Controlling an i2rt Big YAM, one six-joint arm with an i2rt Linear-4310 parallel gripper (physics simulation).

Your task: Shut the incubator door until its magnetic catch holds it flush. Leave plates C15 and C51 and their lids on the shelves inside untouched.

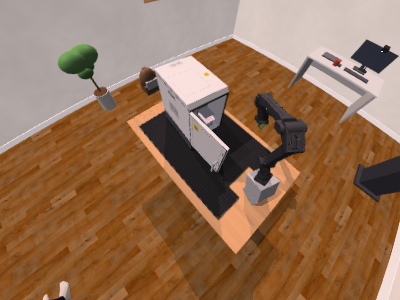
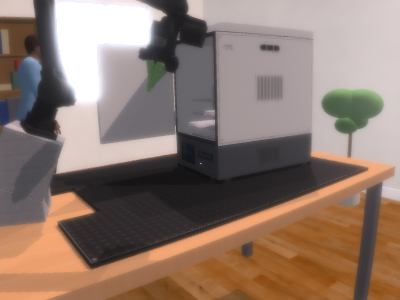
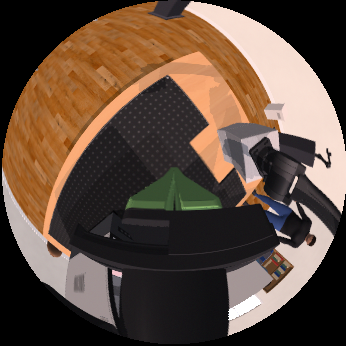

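Pixels of known places: gripper, fingertip midpoint: [image 1: 261, 129] [image 2: 148, 91] [image 3: 173, 172]; arm's base, link origin: [image 1: 263, 177] [image 2: 37, 131] [image 3: 263, 156].
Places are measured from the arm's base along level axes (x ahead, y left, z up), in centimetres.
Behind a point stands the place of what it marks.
The white incubator [image 1: 192, 80] {x 76.2, y -7.2, z 31.8 cm} [image 2: 265, 90] {x 74.1, y -23.8, z 8.5 cm} [image 3: 87, 285] {x 66.4, y -22.1, z 10.9 cm} stands on the black mat with its front open. Its door [image 1: 207, 142] {x 41.2, y 15.2, z 17.8 cm} [image 2: 120, 100] {x 35.5, y 13.8, z 6.3 cm} [image 3: 245, 280] {x 33.7, y 14.0, z 20.6 cm} stands wide open, swung out from one front edge, with the handle [image 1: 216, 166] {x 29.4, y 16.6, z 0.0 cm} at its free end. Pale pinkish plates [image 1: 206, 118] [image 2: 202, 123] lie on the shelves inside; their labels cannot be read. My gripper [image 1: 261, 126] {x 22.6, y -25.5, z 10.1 cm} [image 2: 154, 77] [image 3: 173, 172] {x 22.6, y -25.5, z 10.1 cm} is shut and empty, green fingertips together and pointing down. It hangs in the air in front of the opening, on the door's inner side, apart from the door.
The black mat [image 1: 175, 155] {x 66.4, y 25.6, z -23.2 cm} [image 2: 150, 220] {x 18.3, y -29.4, z -23.2 cm} [image 3: 150, 115] {x 14.0, y -31.5, z -23.2 cm} lies on the wooden table [image 1: 235, 240] {x -15.6, y 41.8, z -24.5 cm} [image 2: 200, 250] {x 19.9, y -47.3, z -25.7 cm} [image 3: 195, 70] {x -16.4, y -34.2, z -24.5 cm}. The arm's grey base block [image 1: 260, 187] {x -1.9, y 8.4, z 2.3 cm} [image 2: 25, 175] {x -6.2, y -6.0, z -10.6 cm} [image 3: 245, 145] {x 3.3, y -7.6, z -2.7 cm} stands at the table's end. A desk with a monitor [image 1: 372, 56] and a potted plant [image 1: 80, 60] [image 2: 352, 107] stand beyond.
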